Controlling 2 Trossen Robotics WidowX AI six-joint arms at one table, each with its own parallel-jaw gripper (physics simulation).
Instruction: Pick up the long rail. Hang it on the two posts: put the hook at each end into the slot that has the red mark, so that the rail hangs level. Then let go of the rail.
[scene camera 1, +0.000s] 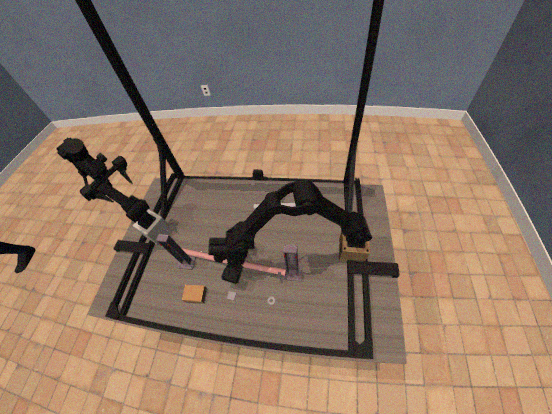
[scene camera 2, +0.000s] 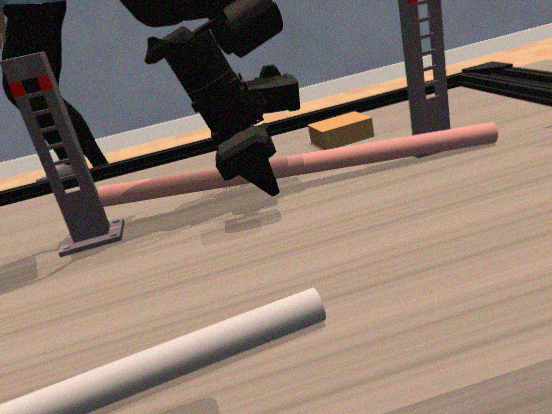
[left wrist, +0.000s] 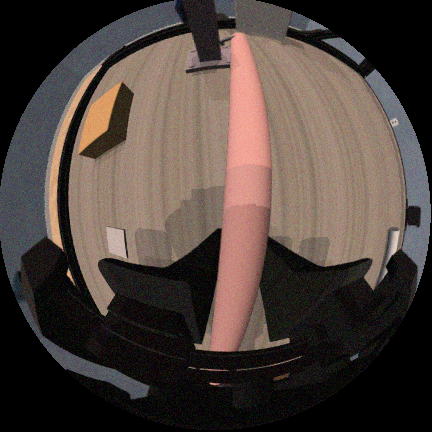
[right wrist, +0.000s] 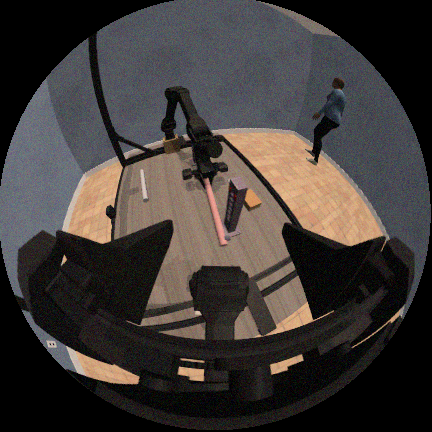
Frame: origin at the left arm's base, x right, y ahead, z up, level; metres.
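Seen in the pictures: left gripper, fingertip midpoint: (scene camera 1: 236, 265) (scene camera 2: 275, 190) (left wrist: 236, 234) (right wrist: 206, 187); right gripper, fingertip midpoint: (scene camera 1: 122, 192) (right wrist: 229, 227); left arm's base, link origin: (scene camera 1: 356, 239) (right wrist: 169, 137); right arm's base, link origin: (scene camera 1: 147, 221) (right wrist: 217, 294).
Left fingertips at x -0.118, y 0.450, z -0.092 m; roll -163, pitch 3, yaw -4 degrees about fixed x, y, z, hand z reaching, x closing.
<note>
Pixels of each thing's top centre, then the offset from my left fingertips to it.
- long pink rail, top centre: (left wrist: 242, 167) (scene camera 2: 293, 142) (scene camera 1: 224, 259) (right wrist: 209, 183) dy +0.035, dx -0.001, dz +0.054 m
- slotted post, top centre: (right wrist: 238, 182) (scene camera 1: 162, 237) dy +0.216, dx -0.017, dz +0.214 m
- orange block, top centre: (left wrist: 96, 114) (scene camera 2: 338, 120) (scene camera 1: 192, 292) (right wrist: 250, 197) dy +0.131, dx -0.143, dz +0.028 m
- white cylinder, top centre: (scene camera 2: 145, 353) (right wrist: 141, 181) dy -0.138, dx +0.301, dz +0.024 m
- small grey tile, top centre: (left wrist: 115, 241) (scene camera 1: 231, 295) dy -0.012, dx -0.122, dz +0.001 m
- white ring, top centre: (scene camera 1: 271, 300) dy -0.164, dx -0.117, dz +0.001 m
The long pink rail (scene camera 1: 262, 267) (scene camera 2: 356, 154) (left wrist: 246, 132) (right wrist: 213, 209) lies low over the table and runs between the feet of the two posts. My left gripper (scene camera 1: 232, 272) (scene camera 2: 254, 172) (left wrist: 236, 234) is shut on the rail near its middle. One slotted post (scene camera 1: 291, 259) (scene camera 2: 424, 70) (right wrist: 235, 201) stands at one end, with a red mark near its top. The other post (scene camera 1: 175, 249) (scene camera 2: 83, 201) (left wrist: 204, 36) stands at the other end. My right gripper (scene camera 1: 113, 166) (right wrist: 229, 227) is open and empty, high off the table's left side.
An orange block (scene camera 1: 193, 293) (scene camera 2: 342, 129) (left wrist: 105, 120) (right wrist: 252, 199) lies in front of the rail. A white cylinder (scene camera 2: 192, 345) (right wrist: 142, 185) lies behind it. A small grey tile (scene camera 1: 232, 295) and a white ring (scene camera 1: 271, 301) lie nearby. A black frame (scene camera 1: 356, 312) borders the table. A person (right wrist: 328, 116) walks by the wall.
</note>
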